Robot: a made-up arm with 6 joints. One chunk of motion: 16 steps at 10 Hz.
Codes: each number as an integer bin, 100 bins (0 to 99) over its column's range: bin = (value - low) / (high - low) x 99, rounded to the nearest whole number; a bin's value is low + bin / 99 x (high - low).
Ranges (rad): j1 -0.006..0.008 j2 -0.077..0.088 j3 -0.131..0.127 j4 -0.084..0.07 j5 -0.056..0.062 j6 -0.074..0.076
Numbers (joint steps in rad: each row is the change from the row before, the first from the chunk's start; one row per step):
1: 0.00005 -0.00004 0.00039 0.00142 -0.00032 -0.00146
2: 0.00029 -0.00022 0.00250 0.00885 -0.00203 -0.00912
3: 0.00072 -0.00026 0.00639 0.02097 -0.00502 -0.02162
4: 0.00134 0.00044 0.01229 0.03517 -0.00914 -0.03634
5: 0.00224 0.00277 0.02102 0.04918 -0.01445 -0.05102
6: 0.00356 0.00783 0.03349 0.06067 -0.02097 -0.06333
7: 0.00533 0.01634 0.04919 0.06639 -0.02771 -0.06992
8: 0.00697 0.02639 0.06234 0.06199 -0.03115 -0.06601
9: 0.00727 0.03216 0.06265 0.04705 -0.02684 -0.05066
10: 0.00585 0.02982 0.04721 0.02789 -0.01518 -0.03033
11: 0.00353 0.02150 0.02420 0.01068 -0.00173 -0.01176
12: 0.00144 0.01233 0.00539 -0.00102 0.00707 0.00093
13: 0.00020 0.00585 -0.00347 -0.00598 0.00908 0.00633
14: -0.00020 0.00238 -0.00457 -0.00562 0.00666 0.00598
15: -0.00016 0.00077 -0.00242 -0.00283 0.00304 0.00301
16: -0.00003 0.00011 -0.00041 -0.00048 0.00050 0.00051
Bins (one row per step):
1: 43 46 50 55 47 48
2: 44 46 51 60 45 43
3: 48 46 53 67 43 35
4: 52 46 55 77 39 25
5: 58 48 58 86 35 15
6: 68 51 63 93 29 7
7: 80 56 69 97 24 3
8: 92 62 74 94 21 5
9: 94 65 74 84 24 15
10: 84 64 68 72 34 29
11: 67 59 60 61 46 41
12: 53 54 52 53 53 49
13: 44 50 49 50 55 53
14: 41 48 49 50 53 53
15: 41 47 49 52 50 51
16: 42 46 50 54 47 49

